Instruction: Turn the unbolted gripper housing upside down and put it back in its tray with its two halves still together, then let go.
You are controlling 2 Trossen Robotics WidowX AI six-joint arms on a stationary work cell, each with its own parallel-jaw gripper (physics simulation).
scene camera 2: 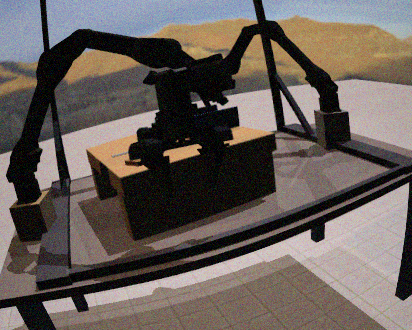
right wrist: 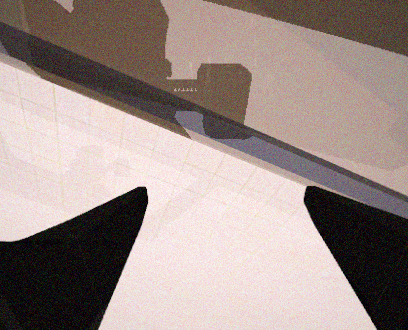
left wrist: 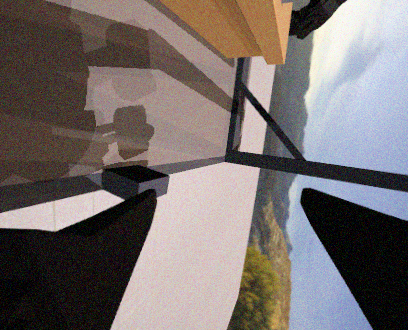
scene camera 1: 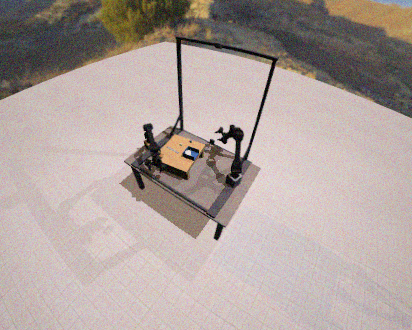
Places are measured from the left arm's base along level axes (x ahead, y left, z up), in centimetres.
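Pixels of known places: left gripper, between the fingertips: [left wrist: 228,195] [scene camera 1: 215,136]; right gripper, between the fingertips: [scene camera 2: 192,192] [right wrist: 225,193] [scene camera 1: 155,171]; left arm's base, origin of its link: [scene camera 2: 330,110] [scene camera 1: 234,175]; right arm's base, origin of its link: [scene camera 2: 29,199] [scene camera 1: 149,141].
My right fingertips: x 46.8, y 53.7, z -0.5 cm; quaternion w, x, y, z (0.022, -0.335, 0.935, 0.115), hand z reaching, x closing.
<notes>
Ahead of a thing's pixels: the offset from my right fingertips to its top centre. Level surfaces: height alone.
The blue tray @(dx -5.4, dy -36.1, dz +8.4 cm) [scene camera 1: 191,158] [scene camera 2: 227,117] stands on the wooden box top. In scene camera 1 a small white piece @(dx -4.0, dy -33.8, dz +6.9 cm) [scene camera 1: 188,152], apparently the gripper housing, lies inside it; which way up it is and whether its halves are together is too small to tell. My left gripper [scene camera 1: 219,134] [left wrist: 228,195] is open and empty, raised in the air beyond the tray's side of the box. My right gripper [scene camera 1: 156,166] [right wrist: 225,193] is open and empty, in front of the box's long side. In scene camera 2 the right arm hides much of the tray. The housing does not show in the wrist views.
The wooden box @(dx +5.6, dy -30.8, dz +3.2 cm) [scene camera 1: 175,165] [scene camera 2: 200,192] [left wrist: 275,35] stands on the work table @(dz -11.2 cm) [scene camera 1: 200,187] [scene camera 2: 300,180]. Small grey pieces lie on its top. A black frame [scene camera 1: 180,85] [left wrist: 350,172] rises at the table's edge.
</notes>
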